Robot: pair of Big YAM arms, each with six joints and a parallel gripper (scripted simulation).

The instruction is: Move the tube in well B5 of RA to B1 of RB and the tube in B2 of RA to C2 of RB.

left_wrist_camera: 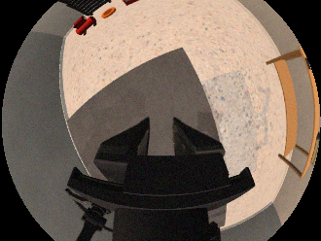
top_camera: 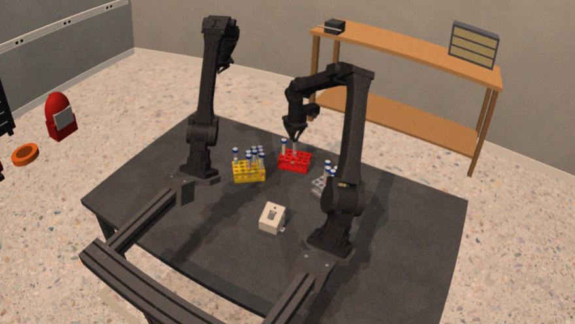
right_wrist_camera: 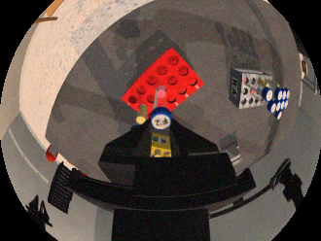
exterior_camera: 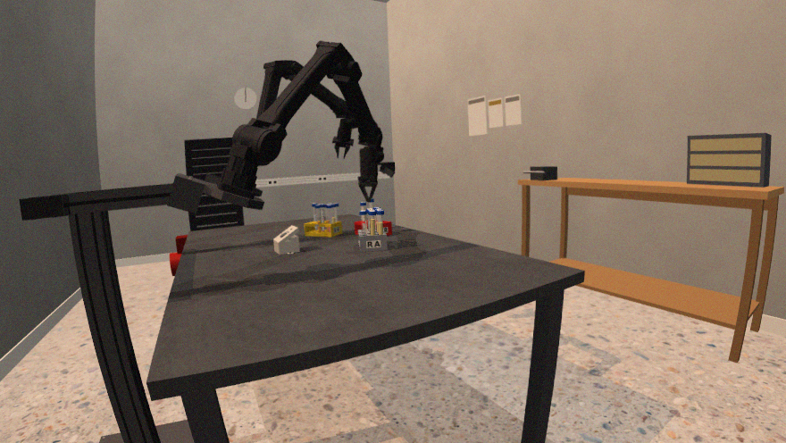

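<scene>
My right gripper is now 11 cm above the red rack, 1 cm to the left of it and 1 cm short of it.
</scene>
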